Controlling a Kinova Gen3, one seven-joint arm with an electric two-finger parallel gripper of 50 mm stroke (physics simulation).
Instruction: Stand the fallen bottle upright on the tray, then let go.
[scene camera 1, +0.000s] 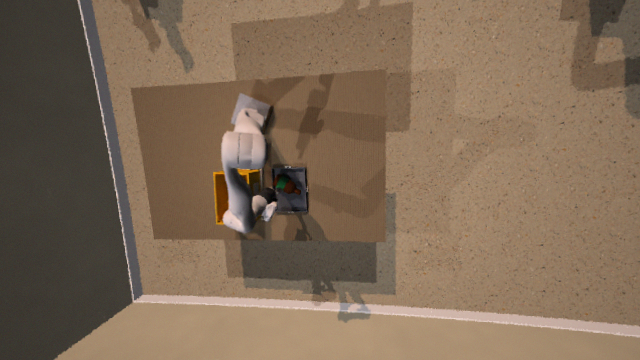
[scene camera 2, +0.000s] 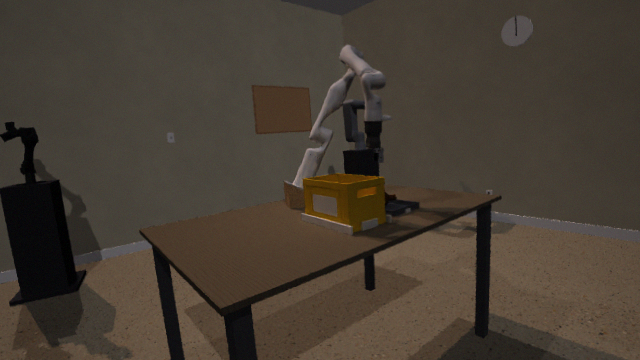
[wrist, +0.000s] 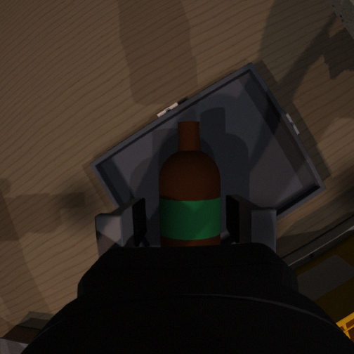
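Where they show: gripper, fingertip midpoint: (scene camera 1: 278, 194) (scene camera 2: 378, 161); arm's base, link origin: (scene camera 2: 301, 187).
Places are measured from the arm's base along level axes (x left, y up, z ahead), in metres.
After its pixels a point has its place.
The brown bottle with a green label (scene camera 1: 283, 183) {y -0.013, x 0.214, z 0.314 m} (scene camera 2: 390, 197) {y -0.045, x 0.276, z 0.361 m} (wrist: 189, 217) lies on its side in the dark grey tray (scene camera 1: 298, 204) {y -0.085, x 0.297, z 0.436 m} (scene camera 2: 404, 205) {y -0.085, x 0.326, z 0.398 m} (wrist: 280, 155). In the wrist view its neck points to the top of the picture, and its base is hidden behind the gripper body. In scene camera 2 the yellow crate hides much of the bottle and part of the tray. My gripper (scene camera 2: 377, 155) {y 0.123, x 0.231, z 0.341 m} (wrist: 185, 213) is open and empty, pointing down from above the tray. In the wrist view its fingers appear on either side of the green label, with the bottle below them.
The yellow crate (scene camera 1: 216, 200) {y 0.083, x -0.102, z 0.443 m} (scene camera 2: 368, 212) {y -0.033, x 0.005, z 0.556 m} (wrist: 345, 319) stands beside the tray, with its walls well above the tray's rim. The arm's base (scene camera 1: 240, 104) {y 0.028, x -0.043, z -0.057 m} (scene camera 2: 294, 195) {y -0.027, x -0.061, z 0.046 m} stands on the wooden table (scene camera 1: 350, 150) {y -0.090, x 0.538, z 0.089 m} (scene camera 2: 250, 250) {y -0.090, x -0.428, z 0.512 m}. Other arms on black pedestals stand away from the table.
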